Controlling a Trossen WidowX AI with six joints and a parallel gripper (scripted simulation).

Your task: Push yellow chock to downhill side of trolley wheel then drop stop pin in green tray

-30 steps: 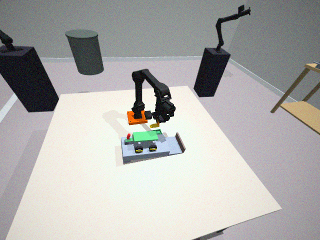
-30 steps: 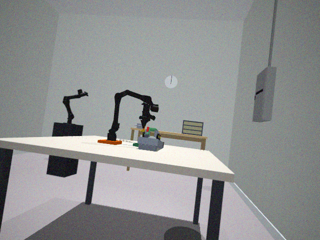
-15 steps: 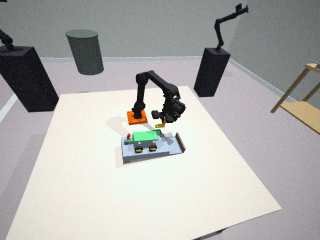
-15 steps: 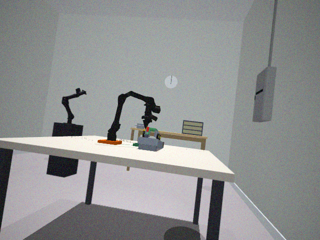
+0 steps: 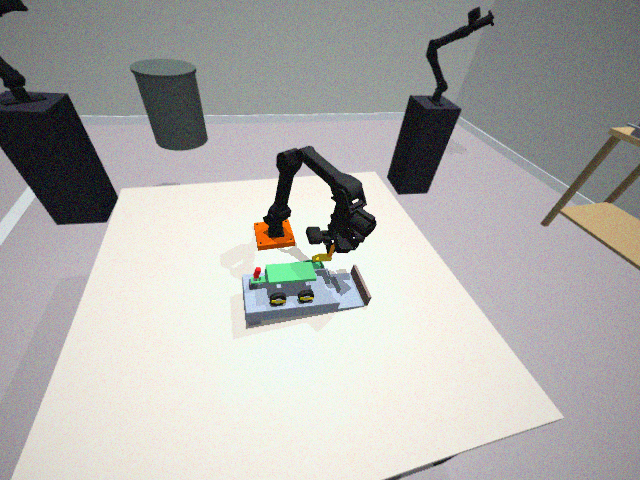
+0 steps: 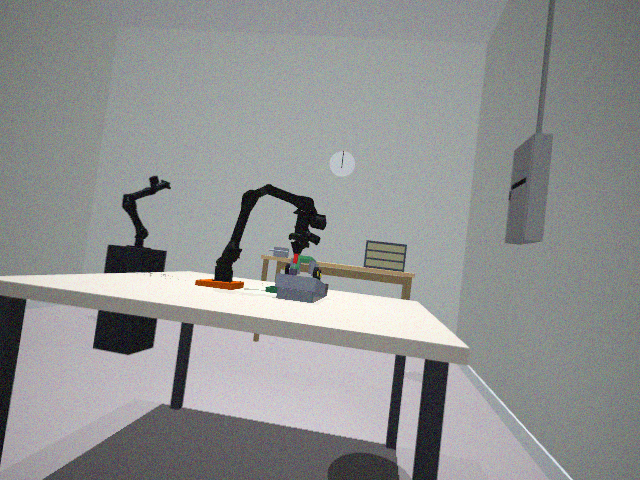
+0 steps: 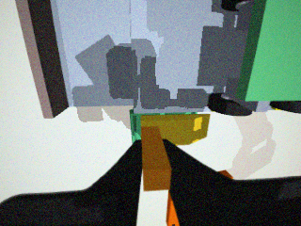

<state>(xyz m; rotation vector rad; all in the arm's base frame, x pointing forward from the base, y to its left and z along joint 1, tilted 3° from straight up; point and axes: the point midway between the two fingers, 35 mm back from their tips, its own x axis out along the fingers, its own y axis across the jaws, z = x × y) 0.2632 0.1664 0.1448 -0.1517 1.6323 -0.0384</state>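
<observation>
Now: gripper tip 250 mm to the left of the stop pin, 60 mm short of it and 10 mm above it. From my gripper tip the other things lie so: green-bodied trolley (150 mm to the right, 80 mm ahead, 30 mm below); then brown end block (120 mm below, 110 mm to the left, 60 mm ahead); then yellow chock (20 mm to the right).
</observation>
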